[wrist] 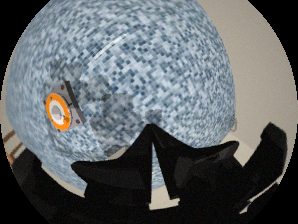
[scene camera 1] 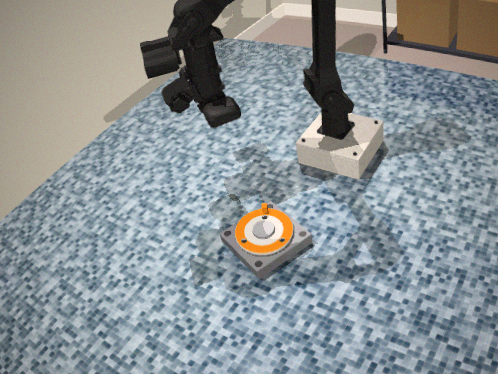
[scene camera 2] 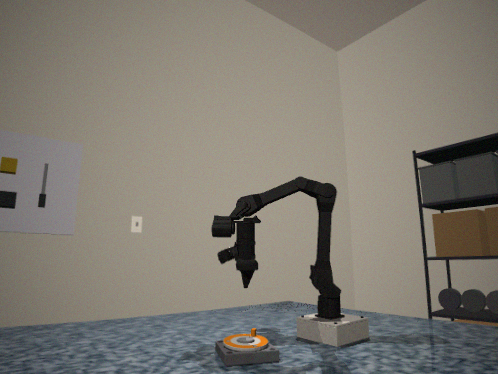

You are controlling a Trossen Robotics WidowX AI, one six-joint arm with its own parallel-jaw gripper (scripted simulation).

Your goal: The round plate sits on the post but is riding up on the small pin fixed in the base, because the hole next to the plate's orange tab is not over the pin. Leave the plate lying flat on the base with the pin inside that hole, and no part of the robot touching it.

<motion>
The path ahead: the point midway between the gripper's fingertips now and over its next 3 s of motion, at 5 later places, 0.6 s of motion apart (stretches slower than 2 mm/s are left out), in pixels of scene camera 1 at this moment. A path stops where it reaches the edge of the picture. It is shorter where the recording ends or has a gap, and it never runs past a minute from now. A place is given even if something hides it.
My gripper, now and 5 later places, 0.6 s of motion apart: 215, 123; 260, 183; 272, 204; 264, 205; 255, 206; 250, 194
</motion>
